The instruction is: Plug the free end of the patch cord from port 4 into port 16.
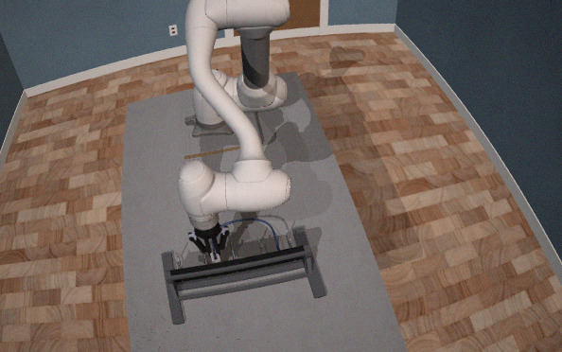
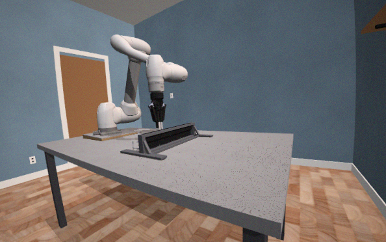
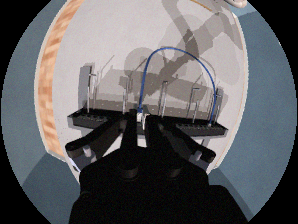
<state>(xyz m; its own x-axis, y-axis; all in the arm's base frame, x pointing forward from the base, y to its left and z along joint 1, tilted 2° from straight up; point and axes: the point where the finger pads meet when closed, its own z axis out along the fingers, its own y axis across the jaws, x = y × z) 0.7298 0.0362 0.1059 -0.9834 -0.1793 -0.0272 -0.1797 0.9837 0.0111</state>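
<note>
My gripper is now 3 cm above the plug and 1 cm short of it.
</note>
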